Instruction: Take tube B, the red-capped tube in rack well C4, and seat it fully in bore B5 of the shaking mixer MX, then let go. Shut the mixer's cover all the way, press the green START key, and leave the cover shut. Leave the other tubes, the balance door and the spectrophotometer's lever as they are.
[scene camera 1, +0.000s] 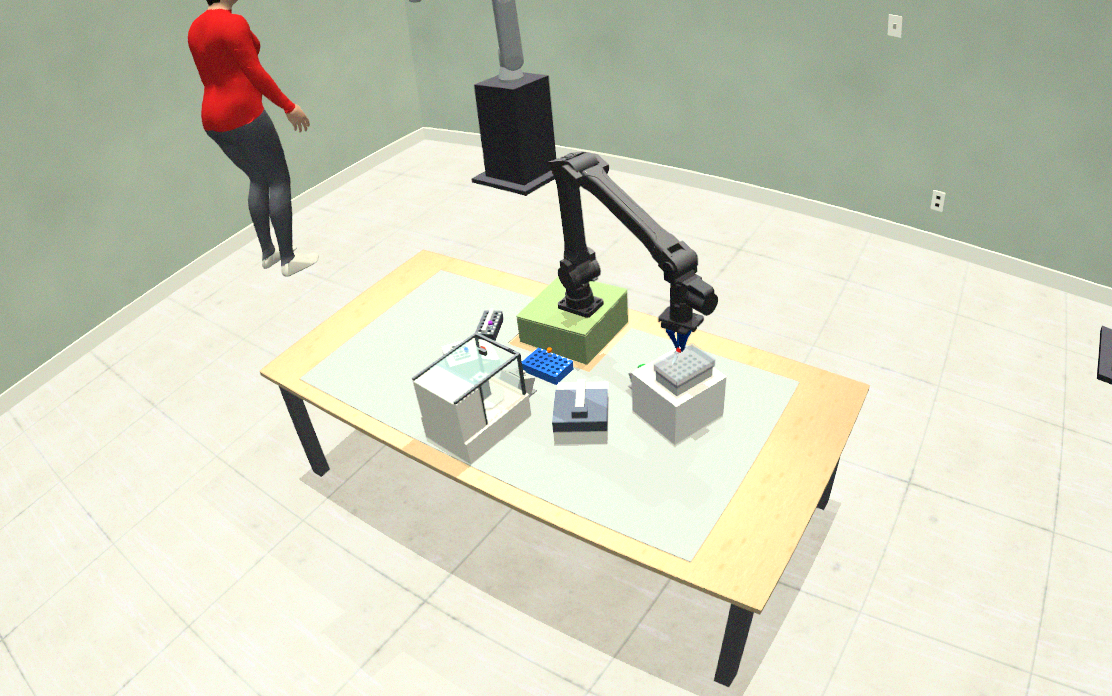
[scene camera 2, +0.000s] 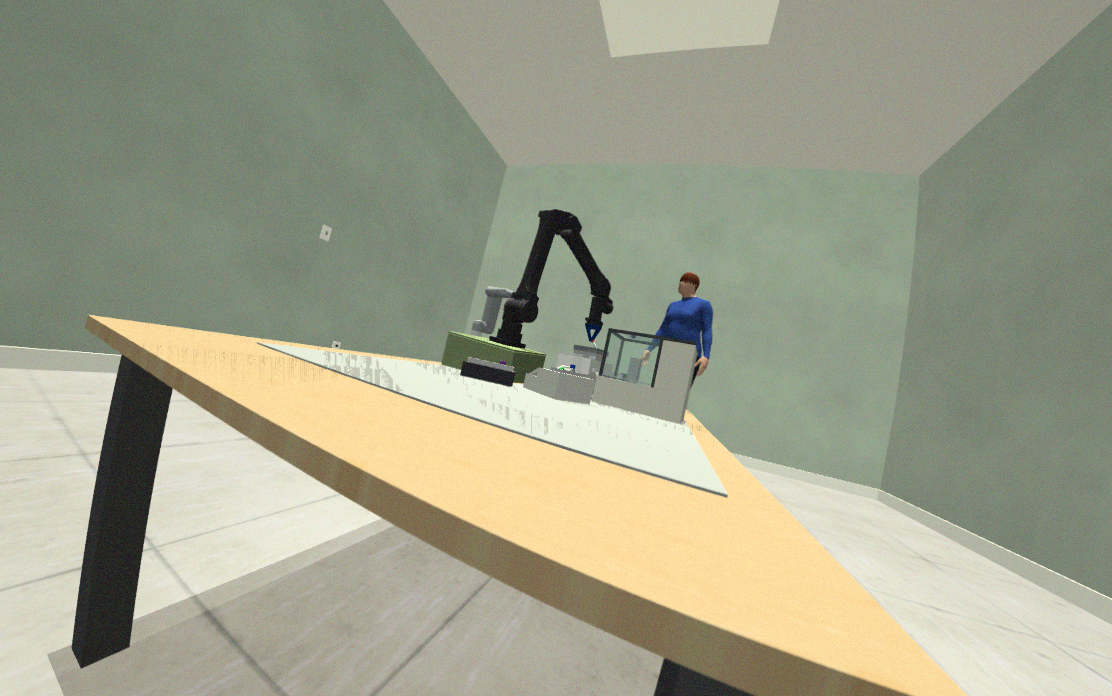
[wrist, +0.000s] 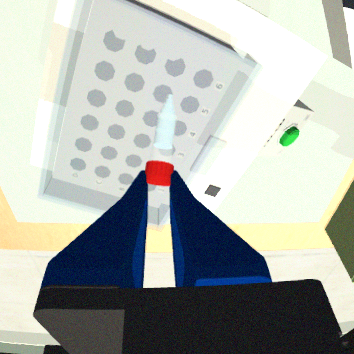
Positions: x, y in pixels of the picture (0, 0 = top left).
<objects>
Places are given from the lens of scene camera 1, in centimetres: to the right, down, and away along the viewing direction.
my gripper (scene camera 1: 680, 349): 32, 0, 189
white mixer (scene camera 1: 675, 413): 30, 16, 186
glass-walled white box (scene camera 1: 473, 396): -20, 12, 185
</objects>
